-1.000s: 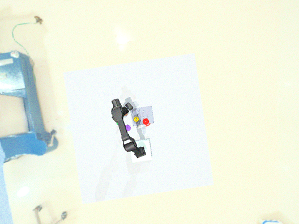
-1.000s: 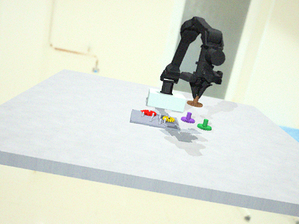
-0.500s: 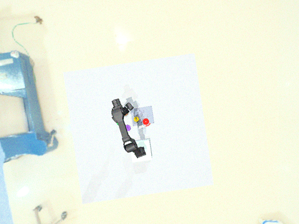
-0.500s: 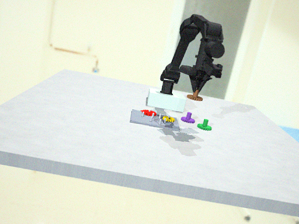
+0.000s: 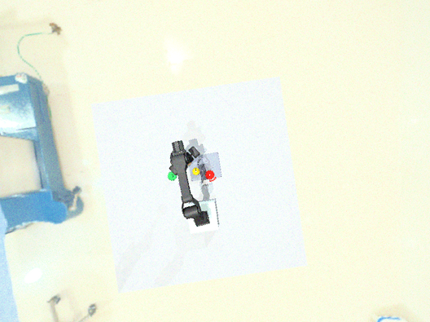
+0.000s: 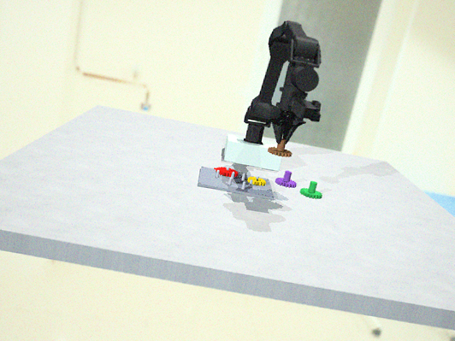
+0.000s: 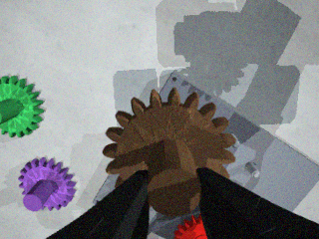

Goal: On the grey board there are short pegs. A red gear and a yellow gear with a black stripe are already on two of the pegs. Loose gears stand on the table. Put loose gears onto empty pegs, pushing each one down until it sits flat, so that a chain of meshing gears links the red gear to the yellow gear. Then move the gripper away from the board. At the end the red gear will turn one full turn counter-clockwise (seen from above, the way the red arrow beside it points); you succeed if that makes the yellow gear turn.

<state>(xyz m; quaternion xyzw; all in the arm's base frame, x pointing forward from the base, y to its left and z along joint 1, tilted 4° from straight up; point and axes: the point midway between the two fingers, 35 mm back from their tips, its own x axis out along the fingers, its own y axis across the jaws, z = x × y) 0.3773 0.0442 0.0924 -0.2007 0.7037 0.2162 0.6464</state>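
The purple gear lies 150 mm behind my gripper tip, 60 mm to the left of it and 140 mm below it. Round my gripper tip: brown gear: 10 mm below; then grey board: 50 mm behind, 100 mm to the right, 150 mm below; then yellow gear: 80 mm behind, 30 mm to the right, 130 mm below.
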